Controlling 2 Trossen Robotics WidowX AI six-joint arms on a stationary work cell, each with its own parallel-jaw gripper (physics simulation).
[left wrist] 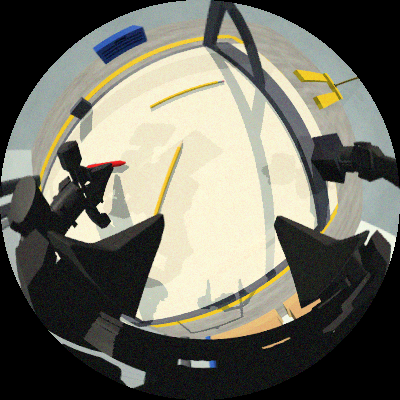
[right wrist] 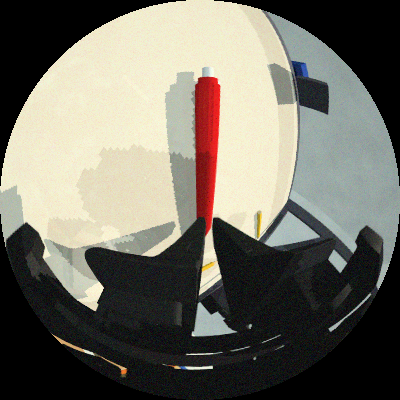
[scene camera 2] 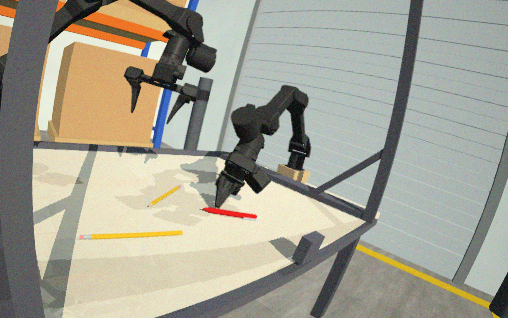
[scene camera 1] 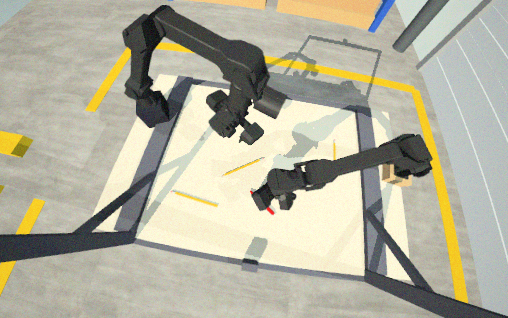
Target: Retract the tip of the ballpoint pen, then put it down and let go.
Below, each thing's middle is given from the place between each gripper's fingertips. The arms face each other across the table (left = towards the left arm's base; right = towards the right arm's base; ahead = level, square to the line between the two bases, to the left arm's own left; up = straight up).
I see my right gripper 30 mm to the left of the red ballpoint pen [right wrist: 207,89], 20 mm past it and 10 mm above it.
I see my left gripper 170 mm past the red ballpoint pen, 160 mm to the left of it and 170 mm above it.
